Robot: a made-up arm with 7 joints. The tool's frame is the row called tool. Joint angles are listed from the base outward.
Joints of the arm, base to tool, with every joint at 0 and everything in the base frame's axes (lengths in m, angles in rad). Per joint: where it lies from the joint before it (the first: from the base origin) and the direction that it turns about. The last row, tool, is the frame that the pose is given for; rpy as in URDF.
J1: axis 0 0 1 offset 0 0 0.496
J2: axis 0 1 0 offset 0 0 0
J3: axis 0 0 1 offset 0 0 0.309
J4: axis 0 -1 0 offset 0.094 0 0
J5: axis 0 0 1 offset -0.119 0 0.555
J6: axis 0 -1 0 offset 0 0 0
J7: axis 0 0 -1 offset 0.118 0 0
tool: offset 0 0 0 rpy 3.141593 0 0
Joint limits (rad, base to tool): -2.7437..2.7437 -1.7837..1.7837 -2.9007..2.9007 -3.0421..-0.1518 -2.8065..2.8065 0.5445..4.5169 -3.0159..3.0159
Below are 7 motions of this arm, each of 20 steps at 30 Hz.
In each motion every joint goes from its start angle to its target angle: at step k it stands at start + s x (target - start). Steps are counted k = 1, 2, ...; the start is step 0. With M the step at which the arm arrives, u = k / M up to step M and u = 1 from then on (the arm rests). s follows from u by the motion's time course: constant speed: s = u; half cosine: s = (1 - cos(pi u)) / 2; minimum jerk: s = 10 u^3 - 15 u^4 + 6 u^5.
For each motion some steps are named. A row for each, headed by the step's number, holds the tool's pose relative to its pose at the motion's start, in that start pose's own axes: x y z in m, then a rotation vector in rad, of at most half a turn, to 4 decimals.
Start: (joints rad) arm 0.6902 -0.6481 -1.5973 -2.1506 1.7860 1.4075 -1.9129
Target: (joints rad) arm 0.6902 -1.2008 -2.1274 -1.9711 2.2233 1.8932 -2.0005
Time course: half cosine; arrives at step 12
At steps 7, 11, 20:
7: 0.0334 -0.0390 -0.2950 -0.6272 0.5517 -0.1419
11: -0.0442 -0.0922 -0.4464 -0.9952 0.8427 -0.0862
20: -0.0495 -0.0953 -0.4528 -1.0129 0.8561 -0.0811

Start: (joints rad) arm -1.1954 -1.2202 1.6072 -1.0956 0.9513 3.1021 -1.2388
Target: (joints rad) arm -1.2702 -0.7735 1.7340 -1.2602 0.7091 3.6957 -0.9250
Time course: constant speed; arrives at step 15
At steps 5, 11, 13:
5: -0.0745 0.0616 -0.0147 -0.2010 -0.0057 0.1680
11: -0.1636 0.1160 -0.0411 -0.4389 0.0104 0.3492
13: -0.1925 0.1297 -0.0515 -0.5174 0.0219 0.4045

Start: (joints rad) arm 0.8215 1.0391 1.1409 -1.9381 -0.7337 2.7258 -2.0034
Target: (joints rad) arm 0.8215 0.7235 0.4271 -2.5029 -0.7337 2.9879 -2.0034
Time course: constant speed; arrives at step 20
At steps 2, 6, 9, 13, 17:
2: 0.0033 -0.0448 0.0234 0.0622 0.0003 0.0126
6: 0.0092 -0.1405 0.0550 0.1800 0.0002 0.0514
9: 0.0144 -0.2151 0.0656 0.2616 -0.0011 0.0922
13: 0.0249 -0.3139 0.0635 0.3600 -0.0053 0.1617
17: 0.0416 -0.4078 0.0452 0.4445 -0.0133 0.2475

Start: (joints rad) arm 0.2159 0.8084 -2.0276 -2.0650 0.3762 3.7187 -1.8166
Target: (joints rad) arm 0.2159 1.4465 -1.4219 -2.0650 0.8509 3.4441 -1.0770
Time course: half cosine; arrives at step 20
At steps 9, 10, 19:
9: 0.1994 0.0178 -0.0693 0.0682 0.1928 0.2494
10: 0.2343 0.0108 -0.0857 0.0958 0.2230 0.2886
19: 0.4149 -0.1055 -0.2005 0.3510 0.3227 0.4851

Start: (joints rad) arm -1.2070 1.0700 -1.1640 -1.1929 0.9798 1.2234 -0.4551
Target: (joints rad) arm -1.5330 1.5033 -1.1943 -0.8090 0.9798 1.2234 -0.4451
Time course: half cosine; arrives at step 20
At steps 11, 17, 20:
11: 0.0580 0.0860 0.0689 -0.1365 -0.0892 0.0977
17: 0.0891 0.1471 0.1397 -0.1977 -0.1738 0.1398
20: 0.0930 0.1564 0.1520 -0.2048 -0.1878 0.1446

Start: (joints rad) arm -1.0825 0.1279 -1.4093 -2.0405 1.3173 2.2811 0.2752
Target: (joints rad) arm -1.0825 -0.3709 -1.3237 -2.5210 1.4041 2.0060 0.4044
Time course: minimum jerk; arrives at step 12
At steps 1, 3, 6, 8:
1: 0.0004 0.0014 0.0006 -0.0001 -0.0035 0.0035
3: 0.0061 0.0291 0.0128 -0.0025 -0.0717 0.0698
6: -0.0018 0.1374 0.0697 -0.0196 -0.3603 0.3179
8: -0.0374 0.2094 0.1128 -0.0418 -0.5830 0.4791

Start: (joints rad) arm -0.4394 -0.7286 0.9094 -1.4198 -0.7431 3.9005 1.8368
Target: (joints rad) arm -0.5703 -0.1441 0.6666 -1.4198 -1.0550 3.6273 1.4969
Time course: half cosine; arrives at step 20
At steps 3, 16, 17, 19, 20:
3: 0.0126 0.0240 -0.0069 -0.0449 0.0132 -0.0169
16: 0.1263 0.3946 -0.2289 -0.7926 0.0319 -0.2298
17: 0.1273 0.4107 -0.2447 -0.8292 0.0234 -0.2367
19: 0.1279 0.4294 -0.2638 -0.8722 0.0121 -0.2443
20: 0.1280 0.4317 -0.2663 -0.8777 0.0106 -0.2452

